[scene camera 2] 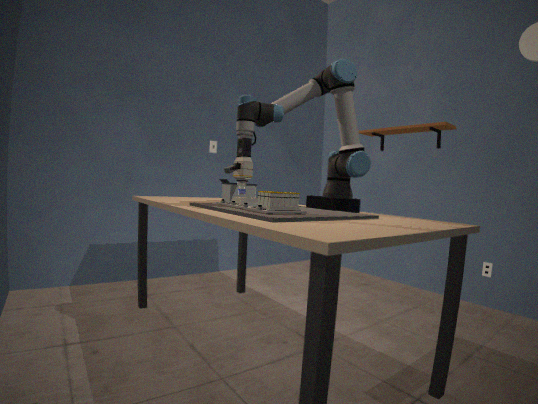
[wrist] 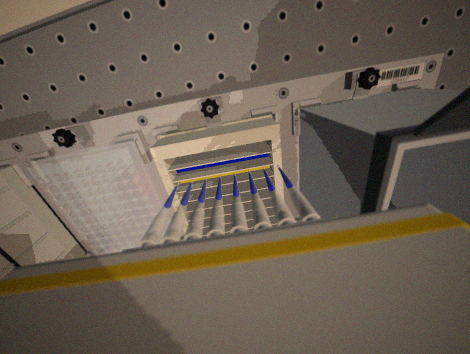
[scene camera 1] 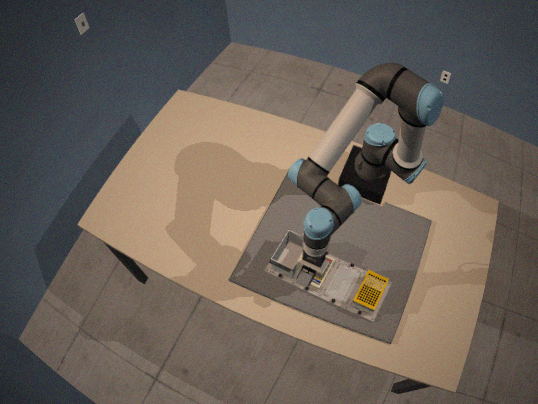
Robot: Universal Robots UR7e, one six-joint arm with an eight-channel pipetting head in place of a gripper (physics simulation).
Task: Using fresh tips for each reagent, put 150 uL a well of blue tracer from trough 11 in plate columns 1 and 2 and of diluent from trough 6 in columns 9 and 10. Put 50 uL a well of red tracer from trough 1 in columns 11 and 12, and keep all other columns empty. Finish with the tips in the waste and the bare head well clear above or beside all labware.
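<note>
My pipetting head [scene camera 1: 313, 265] [scene camera 2: 242, 179] [wrist: 228, 177] carries a row of tips with blue liquid in their lower ends. It hangs above the trough reservoir [scene camera 1: 324, 275] [scene camera 2: 242, 192] [wrist: 159, 153], with the tips clear of it. In the wrist view a blue strip [wrist: 222, 163] lies in one trough and a yellow one [wrist: 218, 177] beside it; red shows in scene camera 1. The clear well plate [scene camera 1: 342, 283] [wrist: 85, 185] stands beside the reservoir, with a faint pinkish tint on its reservoir side. The yellow tip rack [scene camera 1: 371, 290] [scene camera 2: 278, 201] is partly emptied.
The grey open waste bin [scene camera 1: 274, 263] [scene camera 2: 229, 192] [wrist: 325, 117] stands on the reservoir's other side. Black knobs [wrist: 209, 108] [wrist: 369, 78] stand along the deck plate's edge. The dark perforated mat [scene camera 1: 395, 235] [wrist: 150, 45] lies under the labware.
</note>
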